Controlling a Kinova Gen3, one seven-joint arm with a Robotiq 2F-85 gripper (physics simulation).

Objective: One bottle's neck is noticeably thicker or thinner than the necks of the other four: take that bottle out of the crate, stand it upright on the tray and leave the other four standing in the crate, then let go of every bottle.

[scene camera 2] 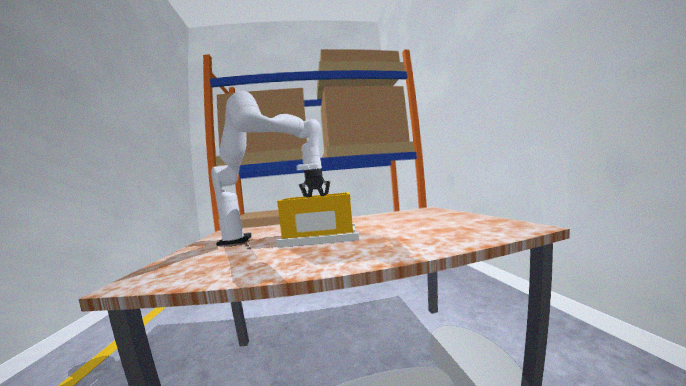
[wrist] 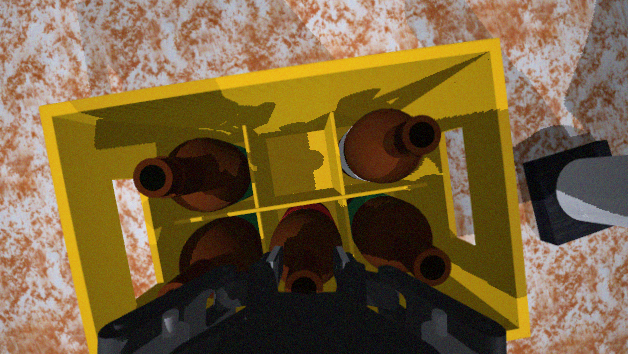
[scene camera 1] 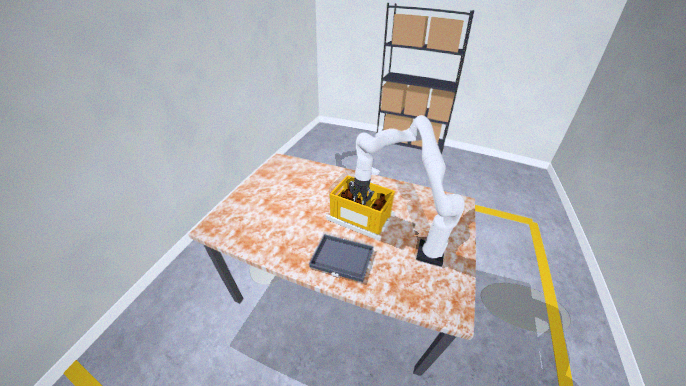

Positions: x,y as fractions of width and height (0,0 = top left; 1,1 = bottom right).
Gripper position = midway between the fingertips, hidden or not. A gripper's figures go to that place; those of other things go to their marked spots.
My gripper (wrist: 0.49,0.73) is 17 cm from the lens. A brown bottle (wrist: 0.49,0.66): 18 cm from the lens.
